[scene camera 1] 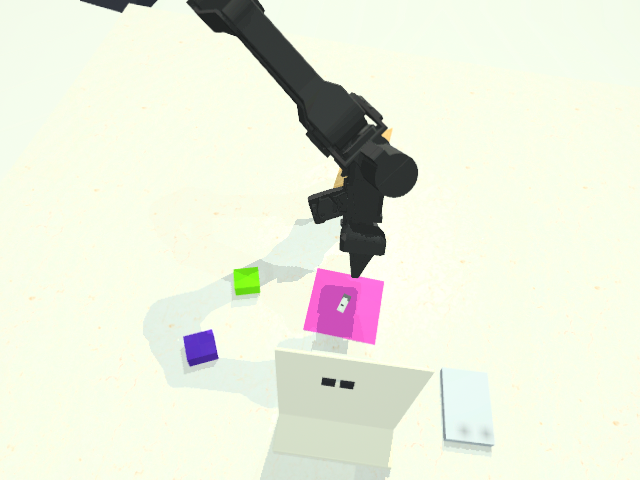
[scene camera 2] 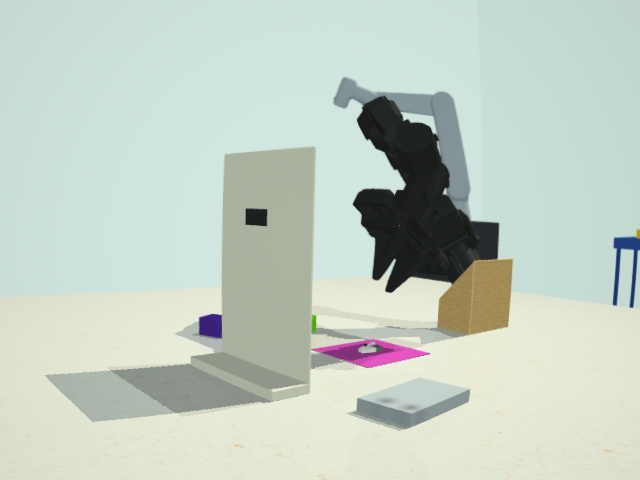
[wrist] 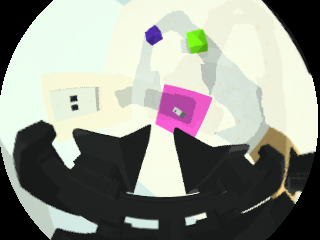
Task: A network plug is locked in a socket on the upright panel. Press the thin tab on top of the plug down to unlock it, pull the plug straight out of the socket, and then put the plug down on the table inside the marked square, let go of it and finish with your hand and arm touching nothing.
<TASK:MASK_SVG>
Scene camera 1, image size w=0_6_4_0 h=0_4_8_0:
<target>my gripper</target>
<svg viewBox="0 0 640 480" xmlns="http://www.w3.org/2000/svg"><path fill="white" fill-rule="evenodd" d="M347 174L347 178L344 178L343 186L310 195L308 197L308 204L315 224L322 224L327 220L343 215L343 219L340 219L342 228L339 250L349 253L351 278L359 278L374 255L385 255L386 237L382 229L378 227L378 223L382 223L383 220L382 207L384 195L368 181L355 179Z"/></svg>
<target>pale grey slab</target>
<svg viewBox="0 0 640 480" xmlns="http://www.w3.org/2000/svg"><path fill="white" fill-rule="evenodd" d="M442 367L440 369L440 389L443 414L443 441L493 447L496 445L493 431L488 374L466 369Z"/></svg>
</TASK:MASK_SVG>
